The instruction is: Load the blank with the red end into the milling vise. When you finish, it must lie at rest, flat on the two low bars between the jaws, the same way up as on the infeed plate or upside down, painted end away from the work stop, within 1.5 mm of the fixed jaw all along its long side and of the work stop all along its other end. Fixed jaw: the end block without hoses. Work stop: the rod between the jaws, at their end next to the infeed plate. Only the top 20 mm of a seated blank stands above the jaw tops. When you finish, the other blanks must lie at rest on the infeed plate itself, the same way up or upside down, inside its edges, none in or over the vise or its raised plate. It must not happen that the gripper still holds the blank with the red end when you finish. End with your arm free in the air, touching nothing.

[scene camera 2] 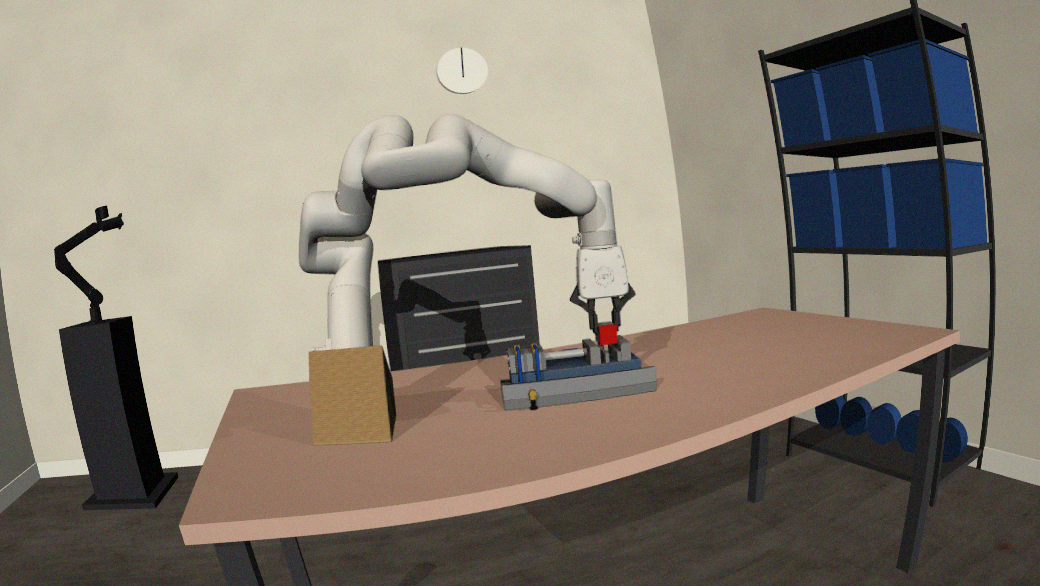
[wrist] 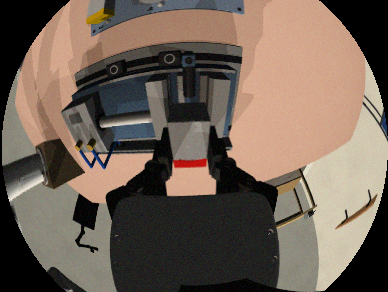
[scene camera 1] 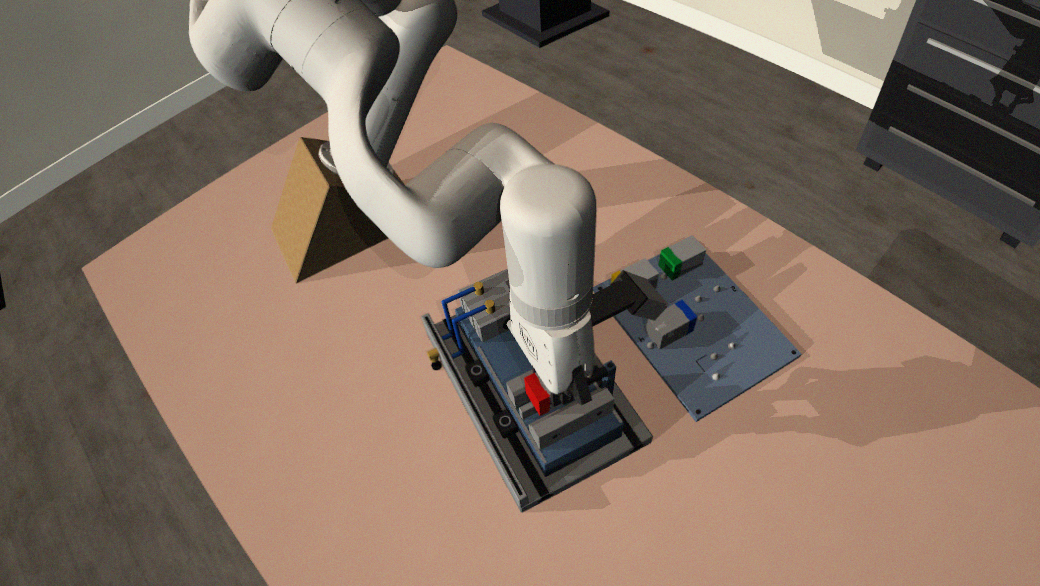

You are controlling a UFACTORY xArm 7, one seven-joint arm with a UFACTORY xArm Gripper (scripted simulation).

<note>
The pictures show: my gripper, a green-ended blank and a fixed jaw.
My gripper shows as well in scene camera 2 and in the wrist view.
</note>
